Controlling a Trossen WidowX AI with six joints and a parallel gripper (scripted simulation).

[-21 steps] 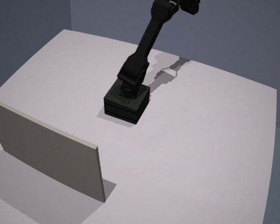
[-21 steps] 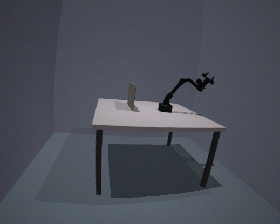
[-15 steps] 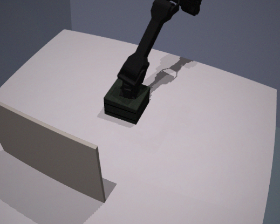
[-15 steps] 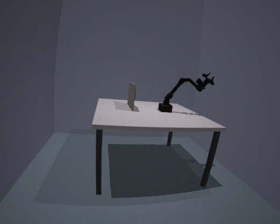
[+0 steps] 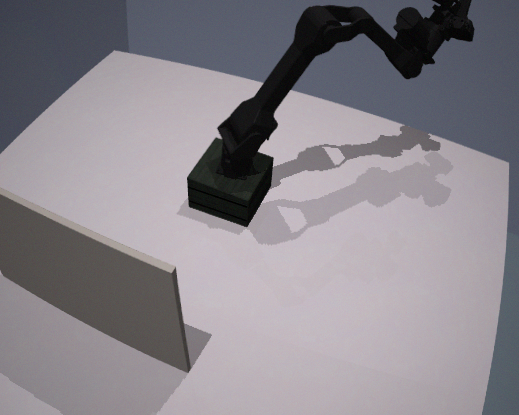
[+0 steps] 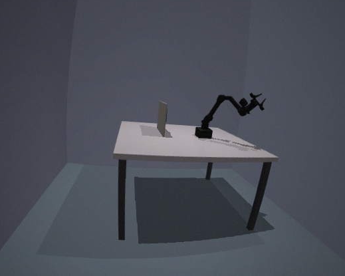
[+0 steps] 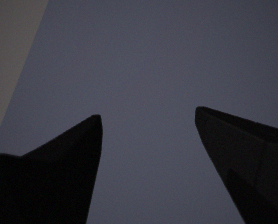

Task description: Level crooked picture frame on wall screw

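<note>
The picture frame is 72 cm ahead of my gripper tip, 62 cm to the right of it and 33 cm below it. Round my gripper tip: wall panel 73 cm ahead, 63 cm to the right, 34 cm below.
</note>
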